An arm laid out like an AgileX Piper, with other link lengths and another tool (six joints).
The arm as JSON. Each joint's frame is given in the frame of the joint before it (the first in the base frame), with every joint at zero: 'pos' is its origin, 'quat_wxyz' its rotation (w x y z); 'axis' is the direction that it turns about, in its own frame. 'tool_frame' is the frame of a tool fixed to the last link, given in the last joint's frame.
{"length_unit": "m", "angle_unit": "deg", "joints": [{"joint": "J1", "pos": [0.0, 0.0, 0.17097], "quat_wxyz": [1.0, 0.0, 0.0, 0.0], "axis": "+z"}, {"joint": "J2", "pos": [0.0, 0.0, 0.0], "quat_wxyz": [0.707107, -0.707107, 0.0, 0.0], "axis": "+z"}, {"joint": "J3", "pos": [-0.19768, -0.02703, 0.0], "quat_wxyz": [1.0, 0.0, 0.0, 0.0], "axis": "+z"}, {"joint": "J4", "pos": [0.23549, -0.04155, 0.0], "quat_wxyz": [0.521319, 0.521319, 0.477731, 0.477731], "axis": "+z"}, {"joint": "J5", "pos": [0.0, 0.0, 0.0], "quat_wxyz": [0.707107, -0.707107, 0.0, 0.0], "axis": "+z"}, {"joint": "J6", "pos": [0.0, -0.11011, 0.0], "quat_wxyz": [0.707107, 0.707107, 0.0, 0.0], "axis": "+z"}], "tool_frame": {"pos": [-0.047, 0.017, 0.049], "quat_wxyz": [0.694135, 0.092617, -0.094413, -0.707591]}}
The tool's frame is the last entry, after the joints.
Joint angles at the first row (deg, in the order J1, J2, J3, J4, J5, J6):
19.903 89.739 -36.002 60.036 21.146 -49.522
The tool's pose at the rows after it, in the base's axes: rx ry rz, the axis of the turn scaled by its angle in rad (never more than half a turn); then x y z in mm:
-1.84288 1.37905 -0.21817 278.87 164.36 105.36
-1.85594 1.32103 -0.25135 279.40 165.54 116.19
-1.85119 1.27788 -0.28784 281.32 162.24 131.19
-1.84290 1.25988 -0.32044 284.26 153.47 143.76
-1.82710 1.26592 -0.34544 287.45 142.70 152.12
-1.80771 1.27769 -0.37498 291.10 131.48 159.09
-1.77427 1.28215 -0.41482 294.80 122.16 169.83
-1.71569 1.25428 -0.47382 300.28 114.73 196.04
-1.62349 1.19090 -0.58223 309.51 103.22 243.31
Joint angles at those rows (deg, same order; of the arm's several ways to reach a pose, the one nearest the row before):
19.902 89.194 -36.601 58.425 21.147 -49.745
19.903 87.057 -36.725 56.141 21.253 -49.744
18.887 83.914 -36.812 53.160 22.179 -48.698
16.673 81.081 -36.947 50.121 23.833 -47.542
14.134 79.059 -36.948 48.506 25.323 -47.050
11.654 77.444 -36.947 47.500 26.284 -46.918
9.759 75.366 -36.948 47.207 26.560 -46.826
7.975 71.827 -38.277 47.112 27.455 -46.579
5.345 67.453 -42.192 46.979 28.510 -46.548

